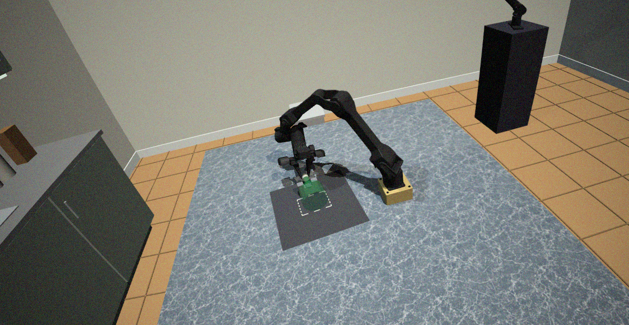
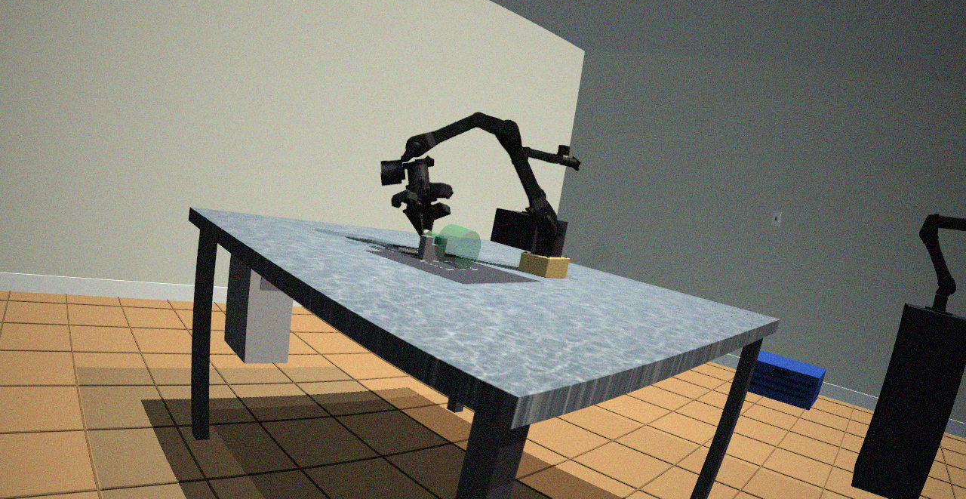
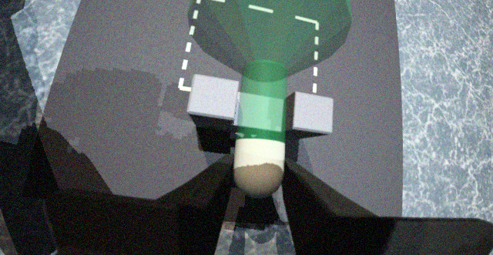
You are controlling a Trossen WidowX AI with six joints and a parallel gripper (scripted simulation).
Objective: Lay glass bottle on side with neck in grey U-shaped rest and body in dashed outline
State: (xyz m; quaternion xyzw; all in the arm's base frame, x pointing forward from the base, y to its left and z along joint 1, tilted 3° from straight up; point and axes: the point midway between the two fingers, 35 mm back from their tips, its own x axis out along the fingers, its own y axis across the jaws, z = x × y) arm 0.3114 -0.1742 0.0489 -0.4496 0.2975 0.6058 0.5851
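The green glass bottle lies 1 cm behind my gripper tip and 5 cm to the left of it. From my gripper tip the other things lie so: dark mat: 1 cm behind, 11 cm to the left, 5 cm below.
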